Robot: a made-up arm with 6 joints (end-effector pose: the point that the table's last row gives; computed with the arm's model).
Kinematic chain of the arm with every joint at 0, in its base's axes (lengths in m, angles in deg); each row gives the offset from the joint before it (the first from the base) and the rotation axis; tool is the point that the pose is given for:
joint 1: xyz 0 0 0.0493 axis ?
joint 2: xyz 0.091 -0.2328 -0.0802 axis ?
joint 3: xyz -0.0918 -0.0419 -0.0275 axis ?
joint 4: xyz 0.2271 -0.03 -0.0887 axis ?
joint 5: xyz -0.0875 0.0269 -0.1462 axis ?
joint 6: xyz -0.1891 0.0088 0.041 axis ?
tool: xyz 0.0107 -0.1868 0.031
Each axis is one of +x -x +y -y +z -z.
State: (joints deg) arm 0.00 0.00 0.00 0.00 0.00 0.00
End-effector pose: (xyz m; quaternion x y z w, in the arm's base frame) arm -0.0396 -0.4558 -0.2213 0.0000 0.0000 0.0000 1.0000
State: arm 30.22 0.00 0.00 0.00 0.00 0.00
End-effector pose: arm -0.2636 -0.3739 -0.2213 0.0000 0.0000 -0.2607 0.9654
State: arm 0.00 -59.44 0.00 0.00 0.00 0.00
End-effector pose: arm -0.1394 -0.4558 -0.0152 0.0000 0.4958 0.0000 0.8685
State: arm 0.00 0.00 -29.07 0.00 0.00 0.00
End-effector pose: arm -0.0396 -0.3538 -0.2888 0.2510 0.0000 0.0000 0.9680
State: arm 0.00 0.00 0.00 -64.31 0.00 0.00
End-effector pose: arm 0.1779 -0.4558 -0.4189 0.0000 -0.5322 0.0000 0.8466
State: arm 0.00 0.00 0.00 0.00 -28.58 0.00
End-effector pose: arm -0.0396 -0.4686 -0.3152 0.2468 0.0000 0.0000 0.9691
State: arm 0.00 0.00 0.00 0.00 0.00 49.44
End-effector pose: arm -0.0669 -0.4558 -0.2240 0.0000 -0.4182 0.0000 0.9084
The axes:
joint 1: -z
joint 2: -y
joint 3: -x
joint 4: +y
joint 5: -x
joint 6: -y

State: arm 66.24 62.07 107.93 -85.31 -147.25 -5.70
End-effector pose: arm -0.4885 -0.5413 0.3286 -0.0583 0.0825 0.0486 0.9937
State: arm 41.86 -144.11 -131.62 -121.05 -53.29 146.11
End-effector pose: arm -0.2692 0.1916 -0.3522 -0.9113 -0.3736 0.1703 0.0300
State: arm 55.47 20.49 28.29 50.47 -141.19 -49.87
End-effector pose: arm -0.2382 -0.0537 -0.2639 0.8385 -0.2549 -0.1431 0.4599
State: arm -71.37 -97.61 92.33 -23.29 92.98 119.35
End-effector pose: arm 0.4521 -0.0981 0.1360 -0.3616 -0.0262 -0.7058 0.6086
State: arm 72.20 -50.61 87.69 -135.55 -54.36 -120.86
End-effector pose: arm -0.1807 -0.5694 -0.3720 -0.2789 0.6229 0.3354 0.6494
